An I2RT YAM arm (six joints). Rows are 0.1 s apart.
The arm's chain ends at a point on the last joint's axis. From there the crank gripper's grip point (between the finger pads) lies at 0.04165 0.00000 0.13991 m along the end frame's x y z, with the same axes.
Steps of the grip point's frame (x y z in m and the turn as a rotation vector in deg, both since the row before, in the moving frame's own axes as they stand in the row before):
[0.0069 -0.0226 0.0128 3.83 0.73 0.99]
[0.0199 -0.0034 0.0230 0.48 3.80 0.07]
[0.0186 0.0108 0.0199 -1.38 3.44 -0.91]
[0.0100 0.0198 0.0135 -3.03 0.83 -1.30]
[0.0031 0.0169 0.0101 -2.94 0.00 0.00]
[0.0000 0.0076 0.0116 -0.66 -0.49 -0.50]
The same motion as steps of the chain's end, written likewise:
[0.0050 -0.0140 0.0136 3.83 0.73 0.99]
[0.0107 -0.0023 0.0261 0.48 3.80 0.07]
[0.0103 0.0082 0.0227 -1.38 3.44 -0.91]
[0.0079 0.0134 0.0143 -3.03 0.83 -1.30]
[0.0031 0.0097 0.0103 -2.94 0.00 0.00]
[0.0012 0.0063 0.0113 -0.66 -0.49 -0.50]

